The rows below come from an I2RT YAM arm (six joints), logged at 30 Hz.
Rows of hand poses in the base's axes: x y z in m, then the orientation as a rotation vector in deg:
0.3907, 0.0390, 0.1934, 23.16, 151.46, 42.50
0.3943, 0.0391, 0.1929, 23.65, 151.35, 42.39
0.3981, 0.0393, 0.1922, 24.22, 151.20, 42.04
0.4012, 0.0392, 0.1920, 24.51, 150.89, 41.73
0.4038, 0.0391, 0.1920, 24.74, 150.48, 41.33
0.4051, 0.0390, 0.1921, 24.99, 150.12, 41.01
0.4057, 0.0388, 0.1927, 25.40, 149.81, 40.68
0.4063, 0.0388, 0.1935, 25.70, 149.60, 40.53
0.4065, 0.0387, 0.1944, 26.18, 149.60, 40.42
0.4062, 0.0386, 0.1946, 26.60, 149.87, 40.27
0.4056, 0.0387, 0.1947, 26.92, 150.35, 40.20
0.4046, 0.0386, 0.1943, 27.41, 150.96, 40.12
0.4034, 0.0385, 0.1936, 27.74, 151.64, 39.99
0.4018, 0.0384, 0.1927, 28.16, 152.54, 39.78
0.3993, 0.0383, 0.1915, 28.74, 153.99, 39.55
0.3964, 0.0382, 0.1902, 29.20, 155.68, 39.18
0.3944, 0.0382, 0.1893, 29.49, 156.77, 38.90
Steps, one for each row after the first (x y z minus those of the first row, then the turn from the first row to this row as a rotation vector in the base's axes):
0.0036, 0.0001, -0.0005, 0.00, 0.04, -0.37
0.0074, 0.0003, -0.0012, -0.15, 0.03, -0.84
0.0105, 0.0002, -0.0014, -0.30, -0.19, -1.18
0.0131, 0.0001, -0.0014, -0.52, -0.54, -1.54
0.0144, 0.0000, -0.0013, -0.68, -0.83, -1.88
0.0150, -0.0002, -0.0007, -0.83, -1.02, -2.30
0.0156, -0.0002, 0.0001, -0.88, -1.13, -2.59
0.0158, -0.0003, 0.0010, -0.88, -0.99, -2.91
0.0155, -0.0004, 0.0012, -0.94, -0.62, -3.11
0.0149, -0.0003, 0.0013, -0.97, -0.09, -3.17
0.0139, -0.0004, 0.0009, -0.99, 0.62, -3.28
0.0127, -0.0005, 0.0002, -1.07, 1.34, -3.28
0.0111, -0.0006, -0.0007, -1.21, 2.28, -3.28
0.0086, -0.0007, -0.0019, -1.36, 3.77, -3.19
0.0057, -0.0008, -0.0032, -1.64, 5.43, -2.96
0.0037, -0.0008, -0.0041, -1.84, 6.50, -2.82

